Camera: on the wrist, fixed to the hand. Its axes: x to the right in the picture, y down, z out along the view.
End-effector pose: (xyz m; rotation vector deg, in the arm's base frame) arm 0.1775 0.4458 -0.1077 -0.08 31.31 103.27
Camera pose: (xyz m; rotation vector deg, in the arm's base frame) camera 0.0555 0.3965 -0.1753 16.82 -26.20 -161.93
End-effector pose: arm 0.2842 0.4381 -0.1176 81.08 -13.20 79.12
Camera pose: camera 0.1497 0.4917 -0.0869 25.75 -74.10 145.52
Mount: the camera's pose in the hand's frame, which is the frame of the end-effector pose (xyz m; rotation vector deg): 0.0114 0.0964 -0.1117 -21.09 25.55 82.66
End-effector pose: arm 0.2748 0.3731 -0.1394 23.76 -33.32 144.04
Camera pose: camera 0.1932 0.3570 -0.2618 38.71 52.63 -122.76
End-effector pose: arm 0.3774 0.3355 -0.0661 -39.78 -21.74 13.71
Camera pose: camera 0.4257 0.3470 -0.2055 -72.44 34.20 78.45
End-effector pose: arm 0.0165 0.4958 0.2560 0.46 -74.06 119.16
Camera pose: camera -0.0078 0.5642 0.1270 87.24 68.15 -114.90
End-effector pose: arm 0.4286 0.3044 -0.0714 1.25 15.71 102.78
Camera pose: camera 0.3156 0.2754 -0.1624 29.76 -12.48 -166.54
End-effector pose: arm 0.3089 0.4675 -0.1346 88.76 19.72 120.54
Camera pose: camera 0.1775 0.4023 -0.1147 -45.26 55.73 -132.16
